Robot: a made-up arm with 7 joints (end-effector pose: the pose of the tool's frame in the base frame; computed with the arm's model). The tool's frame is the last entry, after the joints. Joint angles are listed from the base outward.
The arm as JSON. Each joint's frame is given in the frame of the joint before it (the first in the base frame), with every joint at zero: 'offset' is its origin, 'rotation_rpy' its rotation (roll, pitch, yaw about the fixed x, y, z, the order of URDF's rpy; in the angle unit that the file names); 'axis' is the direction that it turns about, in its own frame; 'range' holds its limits. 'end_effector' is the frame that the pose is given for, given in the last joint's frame.
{
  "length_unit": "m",
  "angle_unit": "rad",
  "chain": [
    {
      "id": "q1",
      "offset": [
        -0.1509,
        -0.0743,
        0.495
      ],
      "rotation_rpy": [
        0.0,
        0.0,
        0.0
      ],
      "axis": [
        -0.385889,
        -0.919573,
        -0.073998
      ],
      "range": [
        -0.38,
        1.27
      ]
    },
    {
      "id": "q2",
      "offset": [
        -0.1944,
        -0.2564,
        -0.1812
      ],
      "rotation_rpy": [
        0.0,
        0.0,
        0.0
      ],
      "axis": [
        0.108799,
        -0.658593,
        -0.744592
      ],
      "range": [
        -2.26,
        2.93
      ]
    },
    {
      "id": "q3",
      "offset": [
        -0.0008,
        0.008,
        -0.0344
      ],
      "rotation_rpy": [
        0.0,
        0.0,
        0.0
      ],
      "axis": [
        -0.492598,
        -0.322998,
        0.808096
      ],
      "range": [
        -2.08,
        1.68
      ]
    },
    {
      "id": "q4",
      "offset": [
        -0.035,
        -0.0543,
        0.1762
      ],
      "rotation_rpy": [
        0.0,
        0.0,
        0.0
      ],
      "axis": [
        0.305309,
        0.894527,
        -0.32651
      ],
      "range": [
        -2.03,
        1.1
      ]
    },
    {
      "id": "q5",
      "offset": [
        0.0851,
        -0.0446,
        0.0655
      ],
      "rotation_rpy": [
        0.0,
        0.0,
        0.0
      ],
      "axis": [
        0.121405,
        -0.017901,
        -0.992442
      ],
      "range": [
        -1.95,
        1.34
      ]
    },
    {
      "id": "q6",
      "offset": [
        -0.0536,
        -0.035,
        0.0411
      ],
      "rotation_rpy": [
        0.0,
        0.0,
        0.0
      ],
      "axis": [
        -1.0,
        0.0,
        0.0
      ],
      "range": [
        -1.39,
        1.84
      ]
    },
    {
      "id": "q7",
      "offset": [
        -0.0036,
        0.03,
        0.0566
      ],
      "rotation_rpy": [
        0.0,
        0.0,
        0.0
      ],
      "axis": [
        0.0,
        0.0,
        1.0
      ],
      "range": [
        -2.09,
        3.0
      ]
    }
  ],
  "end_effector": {
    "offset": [
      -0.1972,
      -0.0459,
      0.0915
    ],
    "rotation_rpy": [
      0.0,
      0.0,
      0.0
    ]
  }
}
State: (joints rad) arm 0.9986 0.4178 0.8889 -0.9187 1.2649 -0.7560 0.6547
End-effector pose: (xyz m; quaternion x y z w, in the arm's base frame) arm -0.3490 -0.5285 0.1577 -0.1366 -0.8071 0.5180 0.2483
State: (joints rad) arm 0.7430 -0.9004 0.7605 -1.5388 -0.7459 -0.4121 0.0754
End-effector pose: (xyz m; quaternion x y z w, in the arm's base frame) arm -0.3113 -0.4651 0.7945 -0.3381 -0.2945 0.8932 0.0340
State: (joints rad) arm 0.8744 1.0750 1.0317 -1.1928 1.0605 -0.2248 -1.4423
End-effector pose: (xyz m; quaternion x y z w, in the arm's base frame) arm -0.2976 -0.1531 -0.0837 0.4824 -0.8415 0.0053 0.2432
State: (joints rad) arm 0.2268 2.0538 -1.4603 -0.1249 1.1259 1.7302 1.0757
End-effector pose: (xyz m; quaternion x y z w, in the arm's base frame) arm -0.6608 -0.3144 0.0411 0.7650 -0.1391 -0.0658 0.6254
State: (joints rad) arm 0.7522 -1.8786 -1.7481 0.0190 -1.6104 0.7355 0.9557
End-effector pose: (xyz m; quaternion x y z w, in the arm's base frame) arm 0.1344 -0.4921 0.6884 -0.0796 0.4621 0.7587 0.4523
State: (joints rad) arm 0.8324 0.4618 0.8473 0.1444 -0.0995 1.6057 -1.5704
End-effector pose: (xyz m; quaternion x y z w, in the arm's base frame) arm -0.2597 -0.3943 0.2368 0.3450 0.8561 0.3794 0.0642
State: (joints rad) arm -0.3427 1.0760 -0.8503 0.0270 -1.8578 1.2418 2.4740
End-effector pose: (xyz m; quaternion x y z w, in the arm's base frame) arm -0.5781 -0.3609 0.6141 -0.4624 0.3508 0.7667 0.2745
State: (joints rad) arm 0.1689 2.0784 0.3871 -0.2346 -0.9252 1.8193 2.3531
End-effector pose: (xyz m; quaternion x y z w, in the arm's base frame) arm -0.3869 -0.0899 0.4258 -0.3119 0.7506 -0.1599 0.5602
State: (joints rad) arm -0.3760 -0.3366 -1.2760 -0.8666 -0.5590 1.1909 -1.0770
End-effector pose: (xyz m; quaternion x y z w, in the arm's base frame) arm -0.5030 -0.3561 0.4906 -0.5519 -0.1545 -0.3212 0.7539
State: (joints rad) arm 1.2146 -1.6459 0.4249 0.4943 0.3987 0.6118 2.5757
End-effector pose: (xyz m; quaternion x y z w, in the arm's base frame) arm 0.0617 -0.0756 0.4036 -0.0761 0.8017 0.5928 0.0071
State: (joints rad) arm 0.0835 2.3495 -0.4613 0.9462 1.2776 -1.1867 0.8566
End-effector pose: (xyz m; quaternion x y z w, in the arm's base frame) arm -0.4649 -0.0588 0.3119 -0.5279 0.5774 0.5554 0.2817
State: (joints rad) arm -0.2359 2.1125 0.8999 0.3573 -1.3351 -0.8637 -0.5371
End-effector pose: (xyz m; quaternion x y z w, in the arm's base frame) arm -0.7728 -0.1148 0.6335 0.0493 -0.0875 -0.2728 0.9568
